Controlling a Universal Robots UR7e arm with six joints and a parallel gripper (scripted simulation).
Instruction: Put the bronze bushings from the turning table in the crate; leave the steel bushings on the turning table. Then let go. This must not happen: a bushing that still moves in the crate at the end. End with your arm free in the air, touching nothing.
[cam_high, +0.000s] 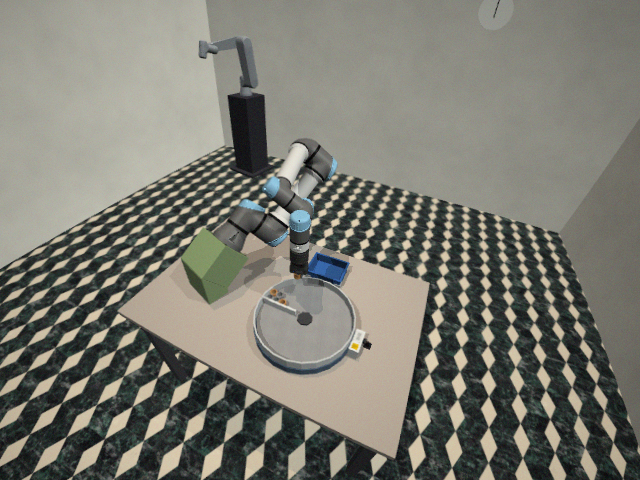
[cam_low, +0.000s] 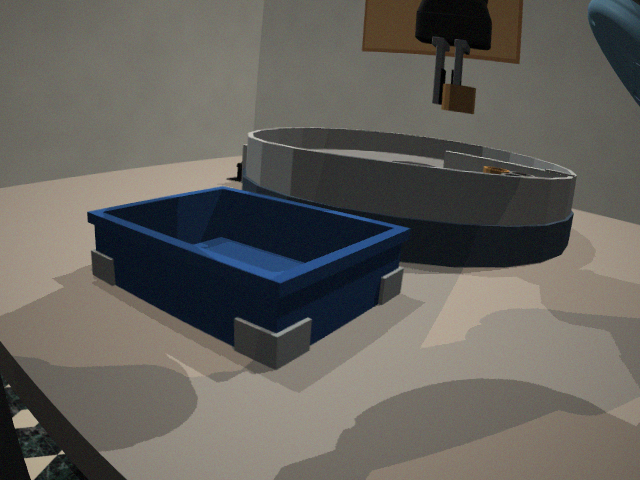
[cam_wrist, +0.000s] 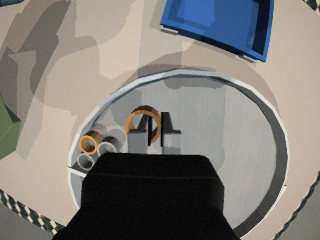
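Right now the blue crate is 3 cm ahead of my hand, 21 cm to the left of it and 14 cm below it. Round my hand: turning table 11 cm ahead, 12 cm to the right, 11 cm below.
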